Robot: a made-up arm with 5 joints. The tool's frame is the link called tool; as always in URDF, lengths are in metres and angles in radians.
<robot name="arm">
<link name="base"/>
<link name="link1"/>
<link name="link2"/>
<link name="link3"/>
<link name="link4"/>
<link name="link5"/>
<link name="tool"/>
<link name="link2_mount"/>
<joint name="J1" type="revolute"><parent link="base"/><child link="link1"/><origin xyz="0.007 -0.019 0.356" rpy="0 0 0"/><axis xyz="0 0 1"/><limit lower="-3.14" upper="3.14"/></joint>
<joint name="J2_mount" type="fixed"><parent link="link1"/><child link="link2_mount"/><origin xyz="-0.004 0.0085 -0.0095" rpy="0 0 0"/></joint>
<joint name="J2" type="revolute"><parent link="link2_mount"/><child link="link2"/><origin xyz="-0.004 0.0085 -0.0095" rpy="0 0 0"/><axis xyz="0 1 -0.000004"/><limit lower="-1.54" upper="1.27"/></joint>
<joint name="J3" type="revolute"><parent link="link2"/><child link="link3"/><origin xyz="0.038 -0.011 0.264" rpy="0 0 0"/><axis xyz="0 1 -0.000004"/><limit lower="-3.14" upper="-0.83"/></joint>
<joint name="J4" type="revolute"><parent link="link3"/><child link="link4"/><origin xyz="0.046 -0.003 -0.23" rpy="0 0 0"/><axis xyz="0 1 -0.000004"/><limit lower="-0.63" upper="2.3"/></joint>
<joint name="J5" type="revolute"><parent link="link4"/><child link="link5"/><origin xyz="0.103 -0.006 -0.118" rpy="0 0 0"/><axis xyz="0 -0.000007 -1"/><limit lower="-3.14" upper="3.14"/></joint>
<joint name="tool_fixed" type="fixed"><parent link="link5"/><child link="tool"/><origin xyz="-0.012 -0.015 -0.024" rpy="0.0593 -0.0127 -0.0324"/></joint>
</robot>
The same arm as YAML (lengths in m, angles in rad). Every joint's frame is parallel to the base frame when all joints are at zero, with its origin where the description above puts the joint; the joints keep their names.
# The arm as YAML. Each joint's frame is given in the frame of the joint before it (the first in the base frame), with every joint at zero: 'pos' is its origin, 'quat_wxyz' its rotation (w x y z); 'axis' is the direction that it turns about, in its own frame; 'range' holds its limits. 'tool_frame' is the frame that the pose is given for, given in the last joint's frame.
length_unit: m
angle_unit: rad
joints:
  - joint: J1
    pos: [0.007, -0.019, 0.356]
    quat_wxyz: [1.0, 0.0, 0.0, 0.0]
    axis: [0.0, 0.0, 1.0]
    range: [-3.14, 3.14]
  - joint: J2
    pos: [-0.008, 0.017, -0.019]
    quat_wxyz: [1.0, 0.0, 0.0, 0.0]
    axis: [0.0, 1.0, 0.0]
    range: [-1.54, 1.27]
  - joint: J3
    pos: [0.038, -0.011, 0.264]
    quat_wxyz: [1.0, 0.0, 0.0, 0.0]
    axis: [0.0, 1.0, 0.0]
    range: [-3.14, -0.83]
  - joint: J4
    pos: [0.046, -0.003, -0.23]
    quat_wxyz: [1.0, 0.0, 0.0, 0.0]
    axis: [0.0, 1.0, 0.0]
    range: [-0.63, 2.3]
  - joint: J5
    pos: [0.103, -0.006, -0.118]
    quat_wxyz: [1.0, 0.0, 0.0, 0.0]
    axis: [0.0, 0.0, -1.0]
    range: [-3.14, 3.14]
tool_frame:
  pos: [-0.012, -0.015, -0.024]
  quat_wxyz: [0.999412, 0.029538, -0.006827, -0.016004]

